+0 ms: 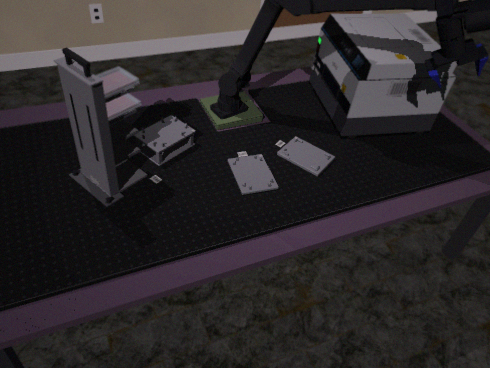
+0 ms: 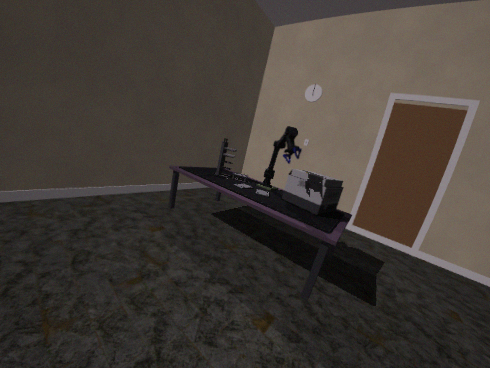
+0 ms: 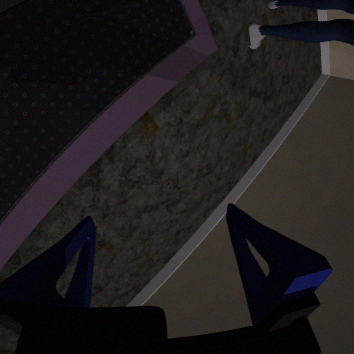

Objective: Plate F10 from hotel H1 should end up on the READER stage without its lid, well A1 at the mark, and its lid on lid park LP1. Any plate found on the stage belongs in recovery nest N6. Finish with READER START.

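Frame: origin at the arm's base, x ahead, y left, z up, level; metres.
Seen in the pictures: gripper, fingertip midpoint: point(image 1: 458, 81) point(image 2: 293, 161) point(image 3: 159, 216); arm's base, origin of the base link: point(image 1: 228, 109) point(image 2: 265, 185).
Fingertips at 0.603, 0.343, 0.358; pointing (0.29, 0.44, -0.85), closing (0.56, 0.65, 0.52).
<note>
Offsets run from my fingertips to a thing's top centre, as dx, dy, dz.
My gripper point(image 1: 459, 79) point(image 2: 294, 159) point(image 3: 159, 216) is open and empty, with blue fingers, raised beside and above the boxy grey-white instrument {-0.384, +0.172, -0.072} point(image 1: 407, 95) point(image 2: 305, 189). The instrument has a dark front and a green light; no open stage shows on it. A tall grey tower rack point(image 1: 85, 125) point(image 2: 221, 159) stands at the left of the table. An upper pinkish plate {-0.482, -0.818, -0.046} point(image 1: 119, 81) and a lower pinkish plate {-0.482, -0.818, -0.117} point(image 1: 123, 106) show on its shelves. Whether they have lids, and their labels, cannot be told. A raised grey block with pegs {-0.528, -0.645, -0.294} point(image 1: 172, 134) stands beside the tower.
Two flat grey pegged nests lie mid-table: a left one {-0.272, -0.465, -0.350} point(image 1: 252, 175) and a right one {-0.257, -0.250, -0.352} point(image 1: 306, 156), each by a small unreadable tag. The arm's green base point(image 1: 216, 119) is behind them. Beyond the table's purple edge point(image 3: 95, 137), a person's legs and white shoe point(image 3: 255, 36) show.
</note>
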